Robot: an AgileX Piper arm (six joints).
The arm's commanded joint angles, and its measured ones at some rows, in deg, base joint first. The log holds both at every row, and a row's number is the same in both.
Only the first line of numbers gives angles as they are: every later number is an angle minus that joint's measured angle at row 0.
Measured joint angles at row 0: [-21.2, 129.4, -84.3, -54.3, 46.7, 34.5]
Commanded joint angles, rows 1 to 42: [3.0, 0.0, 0.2, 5.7, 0.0, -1.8]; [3.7, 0.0, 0.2, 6.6, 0.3, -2.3]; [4.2, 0.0, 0.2, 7.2, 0.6, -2.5]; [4.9, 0.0, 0.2, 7.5, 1.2, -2.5]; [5.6, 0.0, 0.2, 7.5, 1.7, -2.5]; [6.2, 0.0, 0.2, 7.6, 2.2, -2.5]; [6.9, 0.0, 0.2, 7.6, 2.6, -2.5]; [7.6, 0.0, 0.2, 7.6, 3.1, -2.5]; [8.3, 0.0, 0.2, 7.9, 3.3, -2.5]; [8.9, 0.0, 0.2, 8.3, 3.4, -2.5]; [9.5, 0.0, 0.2, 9.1, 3.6, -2.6]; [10.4, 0.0, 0.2, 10.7, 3.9, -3.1]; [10.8, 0.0, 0.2, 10.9, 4.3, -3.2]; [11.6, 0.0, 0.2, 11.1, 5.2, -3.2]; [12.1, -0.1, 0.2, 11.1, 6.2, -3.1]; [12.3, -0.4, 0.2, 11.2, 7.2, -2.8]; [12.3, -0.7, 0.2, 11.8, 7.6, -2.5]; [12.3, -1.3, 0.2, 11.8, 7.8, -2.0]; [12.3, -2.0, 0.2, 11.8, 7.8, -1.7]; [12.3, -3.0, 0.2, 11.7, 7.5, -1.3]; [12.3, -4.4, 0.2, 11.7, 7.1, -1.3]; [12.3, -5.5, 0.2, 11.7, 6.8, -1.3]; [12.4, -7.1, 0.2, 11.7, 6.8, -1.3]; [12.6, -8.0, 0.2, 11.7, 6.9, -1.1]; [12.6, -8.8, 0.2, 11.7, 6.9, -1.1]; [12.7, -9.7, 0.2, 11.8, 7.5, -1.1]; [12.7, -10.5, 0.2, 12.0, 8.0, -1.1]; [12.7, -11.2, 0.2, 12.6, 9.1, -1.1]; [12.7, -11.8, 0.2, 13.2, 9.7, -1.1]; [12.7, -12.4, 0.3, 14.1, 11.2, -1.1]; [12.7, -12.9, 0.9, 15.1, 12.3, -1.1]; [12.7, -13.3, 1.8, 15.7, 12.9, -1.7]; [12.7, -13.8, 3.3, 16.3, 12.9, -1.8]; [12.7, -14.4, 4.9, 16.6, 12.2, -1.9]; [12.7, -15.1, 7.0, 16.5, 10.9, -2.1]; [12.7, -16.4, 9.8, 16.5, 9.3, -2.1]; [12.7, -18.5, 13.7, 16.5, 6.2, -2.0]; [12.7, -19.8, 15.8, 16.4, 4.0, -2.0]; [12.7, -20.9, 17.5, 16.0, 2.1, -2.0]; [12.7, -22.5, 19.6, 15.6, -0.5, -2.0]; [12.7, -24.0, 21.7, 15.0, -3.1, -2.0]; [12.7, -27.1, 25.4, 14.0, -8.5, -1.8]
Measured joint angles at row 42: [12.5, -20.0, 16.9, 16.5, 3.0, -1.9]
